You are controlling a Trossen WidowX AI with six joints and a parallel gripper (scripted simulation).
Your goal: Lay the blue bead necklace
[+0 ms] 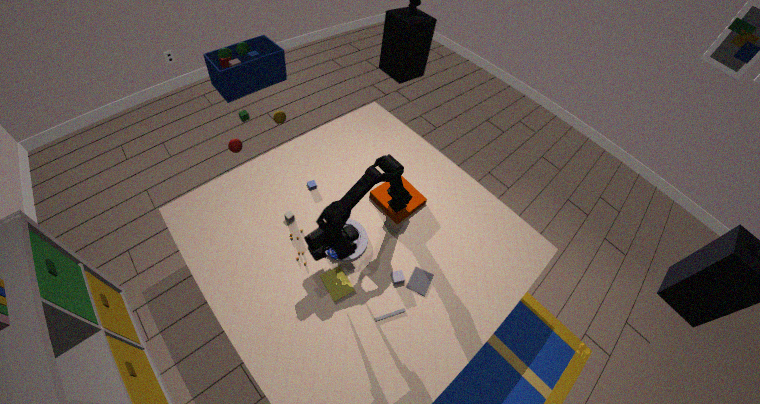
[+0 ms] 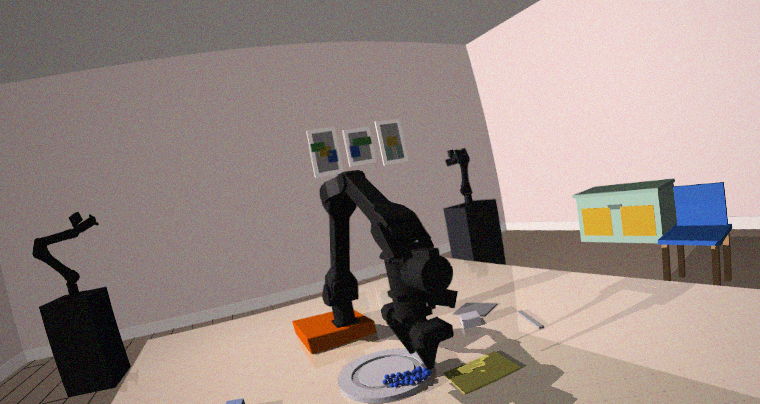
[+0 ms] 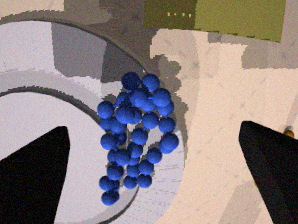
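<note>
My gripper tip is 8 cm past the round bead board, 5 cm to the left of it and 4 cm above it. Also, from my gripper tip: yellow sheet (5 cm ahead, 10 cm to the left, 5 cm below); small grey block (15 cm behind, 21 cm to the left, 4 cm below); pale cube (6 cm ahead, 26 cm to the right, 3 cm below).
</note>
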